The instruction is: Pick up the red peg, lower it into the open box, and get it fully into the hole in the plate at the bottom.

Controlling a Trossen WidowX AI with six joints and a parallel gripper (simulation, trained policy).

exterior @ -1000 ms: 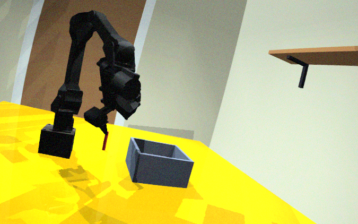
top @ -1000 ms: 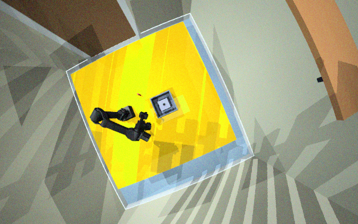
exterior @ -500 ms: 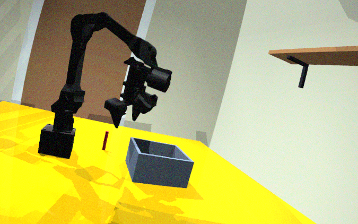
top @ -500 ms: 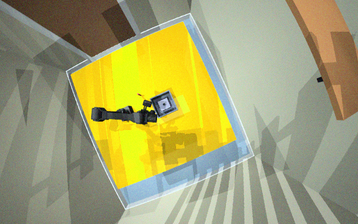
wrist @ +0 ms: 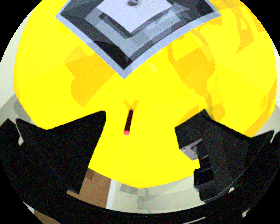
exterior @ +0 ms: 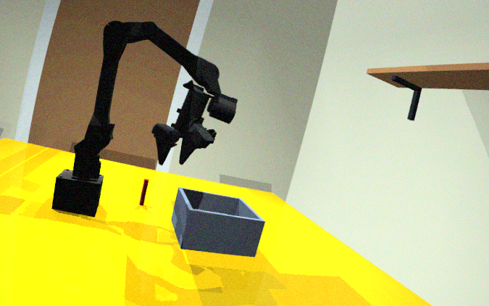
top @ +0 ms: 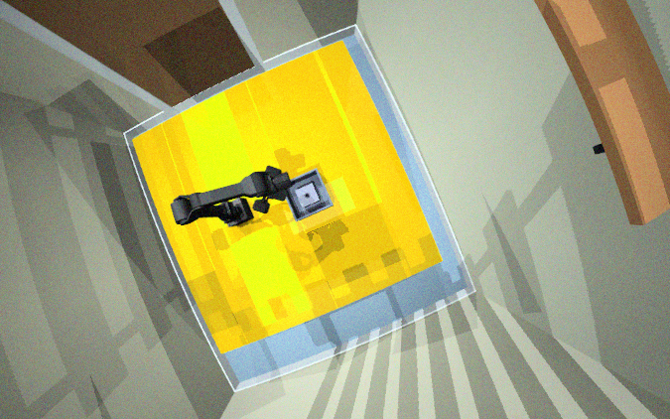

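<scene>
Now: the red peg 120 mm below my gripper tip, 110 mm to the left of it and 30 mm behind it. Round my gripper tip: grey box: 130 mm below, 120 mm ahead, 90 mm to the right; plate: 120 mm ahead, 110 mm below, 90 mm to the right.
</scene>
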